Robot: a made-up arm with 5 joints.
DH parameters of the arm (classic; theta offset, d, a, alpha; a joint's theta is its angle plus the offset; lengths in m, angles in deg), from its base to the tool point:
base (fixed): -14.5 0 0.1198 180
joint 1: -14.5 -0.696 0.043 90
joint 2: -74.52 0 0.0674 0
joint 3: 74.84 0 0.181 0
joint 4: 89.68 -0.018 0.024 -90
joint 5: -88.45 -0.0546 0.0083 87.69
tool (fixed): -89.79 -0.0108 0 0
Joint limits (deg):
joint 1: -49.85..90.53
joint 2: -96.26..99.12
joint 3: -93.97..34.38
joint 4: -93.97..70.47
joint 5: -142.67..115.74
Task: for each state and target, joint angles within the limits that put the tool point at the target. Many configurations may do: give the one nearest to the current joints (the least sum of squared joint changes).
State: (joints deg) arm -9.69 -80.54 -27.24 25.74 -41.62
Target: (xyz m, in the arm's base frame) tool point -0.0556 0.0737 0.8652
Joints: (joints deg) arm 32.47 -93.36 -53.38 5.04 -43.20
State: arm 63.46 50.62 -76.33 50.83 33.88
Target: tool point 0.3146 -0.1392 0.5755
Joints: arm 24.51 64.27 -37.40 70.47 31.59
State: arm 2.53 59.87 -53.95 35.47 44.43
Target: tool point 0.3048 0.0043 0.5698
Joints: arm -16.05 50.22 -11.31 70.47 41.33
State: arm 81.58 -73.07 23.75 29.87 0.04
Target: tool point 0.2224 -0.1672 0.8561
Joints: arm 49.03 -70.50 22.44 26.88 -2.10
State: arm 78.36 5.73 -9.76 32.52 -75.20
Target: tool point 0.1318 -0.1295 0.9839
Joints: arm 77.81 -27.80 -51.51 10.89 -77.82
